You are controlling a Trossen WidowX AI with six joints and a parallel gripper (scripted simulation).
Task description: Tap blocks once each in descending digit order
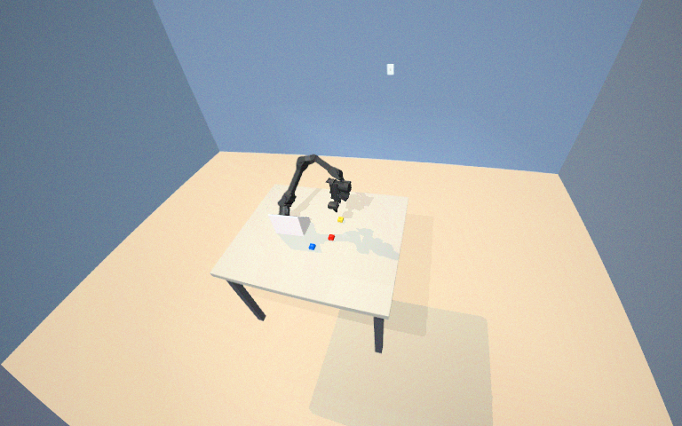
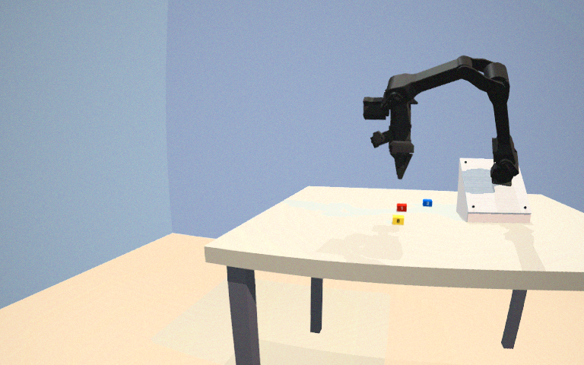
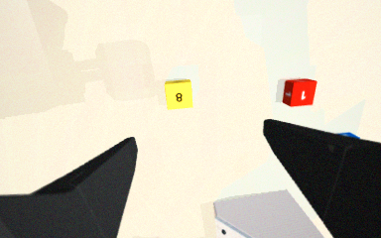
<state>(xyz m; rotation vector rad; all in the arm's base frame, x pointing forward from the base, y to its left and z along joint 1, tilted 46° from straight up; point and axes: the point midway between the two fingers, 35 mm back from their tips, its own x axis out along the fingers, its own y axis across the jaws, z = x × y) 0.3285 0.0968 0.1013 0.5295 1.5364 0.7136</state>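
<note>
The yellow block lies 120 mm below my gripper tip and 10 mm to the left of it. The rest, counted from my gripper tip: red block (150 mm to the right, 120 mm below, 10 mm behind); blue block (250 mm to the right, 120 mm below, 100 mm behind).
</note>
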